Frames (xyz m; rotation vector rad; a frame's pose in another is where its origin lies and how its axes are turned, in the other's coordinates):
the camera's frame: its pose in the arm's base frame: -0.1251 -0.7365 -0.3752 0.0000 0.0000 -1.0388
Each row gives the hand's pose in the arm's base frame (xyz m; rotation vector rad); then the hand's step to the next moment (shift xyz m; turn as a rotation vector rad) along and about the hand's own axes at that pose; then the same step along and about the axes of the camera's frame.
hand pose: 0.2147 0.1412 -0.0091 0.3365 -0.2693 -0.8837
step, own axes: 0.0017 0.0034 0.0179 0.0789 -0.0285 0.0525
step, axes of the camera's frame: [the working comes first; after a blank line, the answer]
step, axes of the arm's base frame: -0.0031 -0.0025 0.0179 0.0086 -0.0883 0.0439

0.0006 -0.0039 0.0179 0.0804 -0.0374 0.0439
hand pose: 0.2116 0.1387 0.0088 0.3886 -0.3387 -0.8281
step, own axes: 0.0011 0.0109 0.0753 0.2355 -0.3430 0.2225
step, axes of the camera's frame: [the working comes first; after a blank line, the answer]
step, axes of the arm's base frame: -0.0251 -0.0092 0.0712 -0.1688 -0.4349 0.0704

-0.0048 -0.0264 0.0712 0.2892 -0.3661 0.0704
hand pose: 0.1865 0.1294 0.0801 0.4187 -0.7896 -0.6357
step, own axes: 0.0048 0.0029 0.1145 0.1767 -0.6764 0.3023
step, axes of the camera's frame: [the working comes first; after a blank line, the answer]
step, axes of the arm's base frame: -0.0835 -0.0140 0.0773 -0.3831 -0.6509 -0.0980

-0.0303 -0.0790 0.0773 0.3666 -0.6604 -0.0980
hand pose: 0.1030 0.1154 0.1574 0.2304 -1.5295 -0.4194
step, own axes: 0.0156 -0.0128 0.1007 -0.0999 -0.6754 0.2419
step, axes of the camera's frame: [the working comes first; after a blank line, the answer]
step, axes of the arm's base frame: -0.1017 -0.0064 0.0131 -0.3201 -0.5454 -0.3531

-0.0460 -0.0909 0.0131 0.3076 -0.5526 -0.3531
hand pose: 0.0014 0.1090 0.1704 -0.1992 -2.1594 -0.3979
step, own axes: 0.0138 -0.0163 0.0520 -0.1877 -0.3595 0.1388
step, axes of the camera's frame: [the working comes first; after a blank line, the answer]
step, axes of the arm's base frame: -0.0523 0.0031 -0.0203 -0.1001 -0.2862 -0.3030

-0.0292 -0.0435 -0.0203 0.1958 -0.2314 -0.3030
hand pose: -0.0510 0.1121 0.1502 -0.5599 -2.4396 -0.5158
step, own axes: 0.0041 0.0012 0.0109 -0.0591 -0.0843 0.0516
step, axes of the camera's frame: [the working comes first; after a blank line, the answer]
step, axes of the arm's base frame: -0.0073 0.0073 -0.0055 -0.0207 -0.0622 -0.0947

-0.0100 -0.0026 -0.0055 0.0431 -0.0494 -0.0947
